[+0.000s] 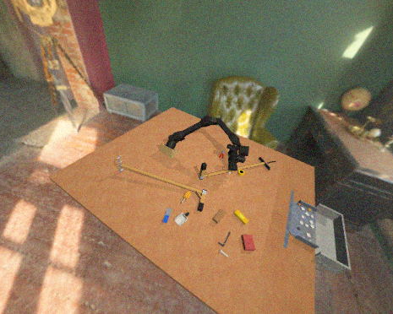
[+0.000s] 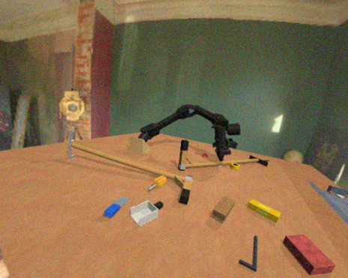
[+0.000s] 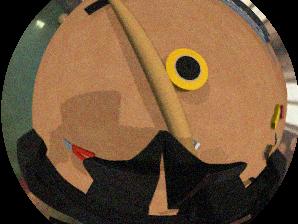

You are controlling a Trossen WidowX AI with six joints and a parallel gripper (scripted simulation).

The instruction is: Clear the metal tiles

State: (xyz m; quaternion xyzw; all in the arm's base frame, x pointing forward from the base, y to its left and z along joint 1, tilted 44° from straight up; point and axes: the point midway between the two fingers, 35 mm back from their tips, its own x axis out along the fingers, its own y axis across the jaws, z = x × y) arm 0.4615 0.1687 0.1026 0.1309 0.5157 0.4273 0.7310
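Now: gripper tip 5 cm below the long scraper, 3 cm short of it and 1 cm to the right of it. Round my gripper tip: wooden block 40 cm to the right, 13 cm ahead; then yellow level 32 cm to the right, 23 cm ahead; then yellow tape roll 8 cm ahead, 2 cm to the left, 1 cm below.
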